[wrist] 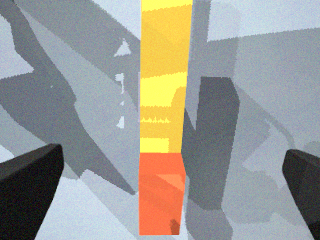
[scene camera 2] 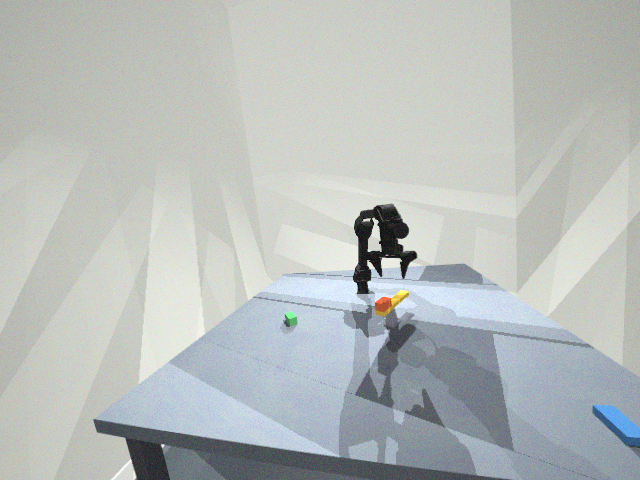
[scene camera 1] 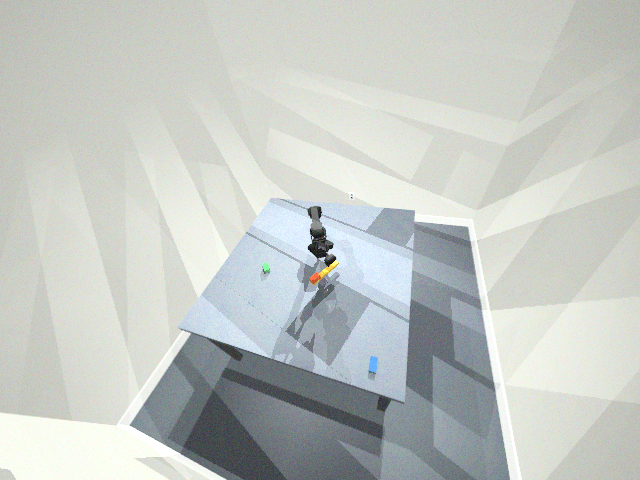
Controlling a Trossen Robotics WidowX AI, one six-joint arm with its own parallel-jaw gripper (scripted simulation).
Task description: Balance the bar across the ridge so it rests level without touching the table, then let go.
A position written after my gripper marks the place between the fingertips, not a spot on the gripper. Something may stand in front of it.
My gripper [scene camera 2: 392, 277] is open, holding nothing. I also see a bar [wrist: 164, 38].
My gripper is seen too in the wrist view [wrist: 176, 158].
